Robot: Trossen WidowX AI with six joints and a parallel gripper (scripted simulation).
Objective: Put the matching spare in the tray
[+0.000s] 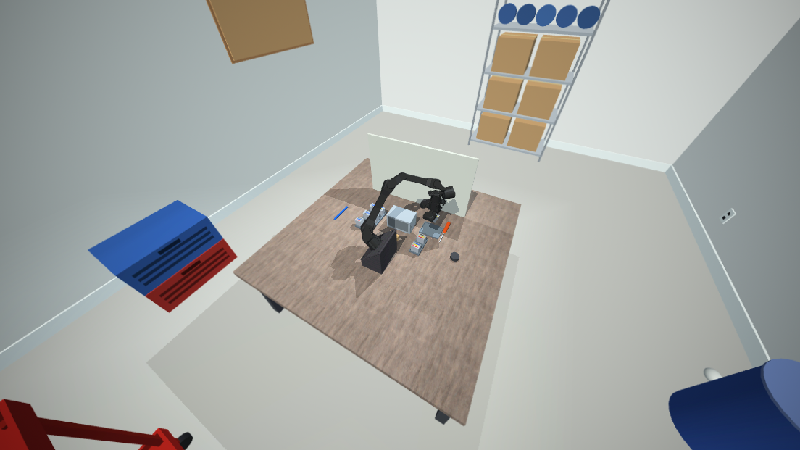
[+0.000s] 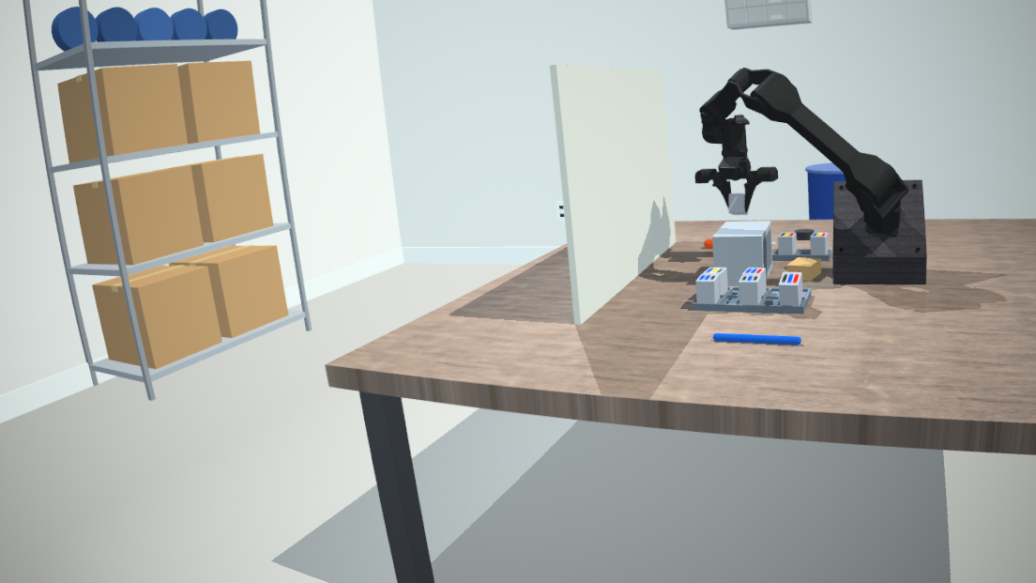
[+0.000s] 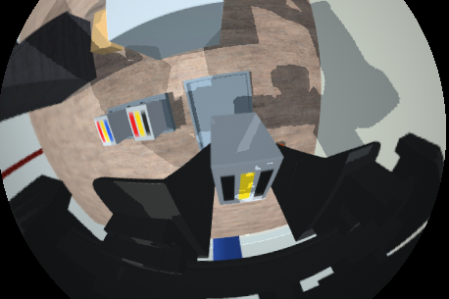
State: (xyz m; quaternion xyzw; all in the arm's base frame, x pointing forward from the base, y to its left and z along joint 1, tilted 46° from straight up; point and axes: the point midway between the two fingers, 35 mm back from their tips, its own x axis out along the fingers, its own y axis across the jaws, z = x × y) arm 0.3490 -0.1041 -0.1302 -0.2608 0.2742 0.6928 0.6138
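Now: the flat grey tray 100 mm below my gripper tip. Round my gripper tip: black puck (120 mm behind, 200 mm to the right, 90 mm below); tan block (190 mm behind, 170 mm to the left, 90 mm below); grey mounted unit (60 mm behind, 200 mm to the left, 50 mm below).
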